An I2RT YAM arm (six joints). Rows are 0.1 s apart.
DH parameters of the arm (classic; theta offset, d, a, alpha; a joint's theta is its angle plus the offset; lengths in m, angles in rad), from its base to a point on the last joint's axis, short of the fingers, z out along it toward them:
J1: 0 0.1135 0.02 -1.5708
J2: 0 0 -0.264 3.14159
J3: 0.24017 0 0.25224 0
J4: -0.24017 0 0.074 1.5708
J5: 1.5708 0 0 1.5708
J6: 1.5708 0.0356 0 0
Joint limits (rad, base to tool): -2.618..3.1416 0..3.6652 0..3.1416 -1.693..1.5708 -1.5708..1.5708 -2.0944..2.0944
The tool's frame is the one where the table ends.
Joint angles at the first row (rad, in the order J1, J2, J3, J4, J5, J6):
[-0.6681, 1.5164, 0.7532, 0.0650, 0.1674, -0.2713]
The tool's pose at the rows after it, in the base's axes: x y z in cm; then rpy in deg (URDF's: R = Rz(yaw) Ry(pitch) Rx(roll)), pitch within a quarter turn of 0, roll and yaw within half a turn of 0:
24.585 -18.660 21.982 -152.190 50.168 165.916
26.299 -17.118 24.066 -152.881 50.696 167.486
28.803 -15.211 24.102 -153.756 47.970 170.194
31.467 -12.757 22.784 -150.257 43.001 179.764
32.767 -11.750 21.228 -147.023 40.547 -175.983
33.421 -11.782 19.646 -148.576 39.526 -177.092
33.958 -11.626 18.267 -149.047 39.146 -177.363
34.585 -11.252 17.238 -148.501 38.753 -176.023
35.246 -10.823 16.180 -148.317 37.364 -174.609
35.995 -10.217 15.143 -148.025 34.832 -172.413
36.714 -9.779 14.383 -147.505 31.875 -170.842
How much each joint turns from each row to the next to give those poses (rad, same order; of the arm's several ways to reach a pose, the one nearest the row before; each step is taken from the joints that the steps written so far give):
[0.0395, -0.0794, 0.0680, -0.0629, 0.0127, 0.0257]
[0.0747, -0.0075, 0.0807, -0.0881, 0.0250, 0.0309]
[0.0936, 0.0557, 0.0684, -0.0648, 0.0309, 0.0170]
[0.1024, 0.0781, 0.0369, -0.0108, 0.0273, -0.0678]
[0.0443, 0.0570, -0.0036, 0.0463, 0.0420, -0.0373]
[0.0045, 0.0519, -0.0020, 0.0254, -0.0041, 0.0144]
[0.0090, 0.0424, -0.0088, 0.0401, 0.0037, 0.0090]
[0.0154, 0.0370, -0.0020, 0.0377, 0.0050, -0.0085]
[0.0165, 0.0410, 0.0083, 0.0147, 0.0033, -0.0127]
[0.0214, 0.0441, 0.0196, -0.0074, 0.0047, -0.0250]
[0.0172, 0.0404, 0.0309, -0.0282, 0.0162, -0.0227]

